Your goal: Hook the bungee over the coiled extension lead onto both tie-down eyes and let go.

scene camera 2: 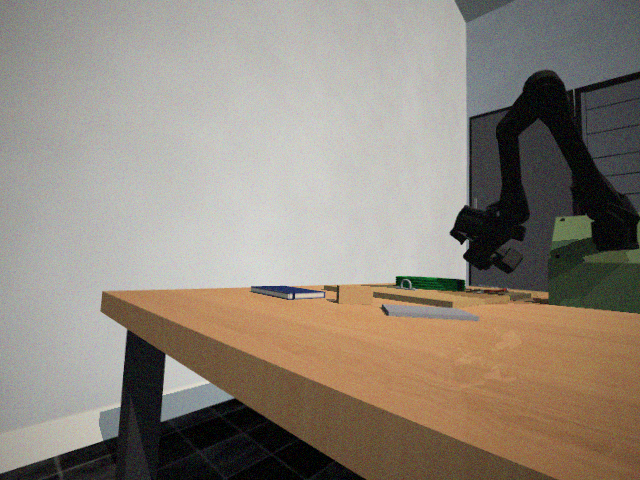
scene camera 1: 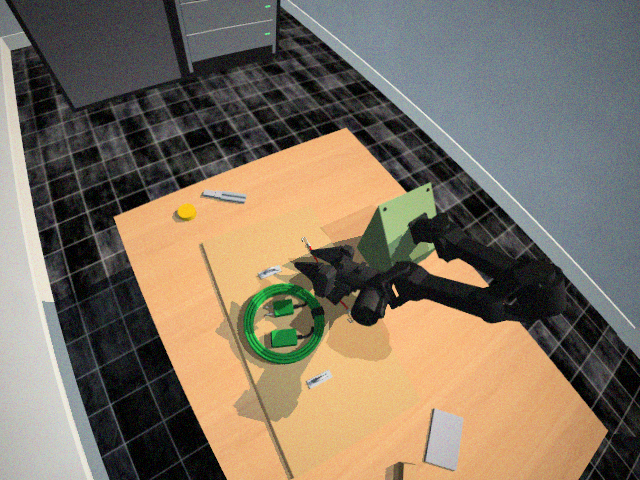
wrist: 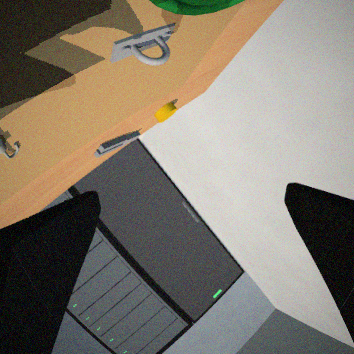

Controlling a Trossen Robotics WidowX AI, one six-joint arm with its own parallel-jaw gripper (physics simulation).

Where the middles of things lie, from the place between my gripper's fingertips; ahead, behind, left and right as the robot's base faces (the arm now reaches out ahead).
I see my gripper 110 mm short of the green coiled extension lead (scene camera 1: 287, 337), 100 mm above it and 90 mm to the right of it. Also, from my hand: grey plate (scene camera 1: 443, 446) (540 mm to the left, 120 mm below, 60 mm behind).
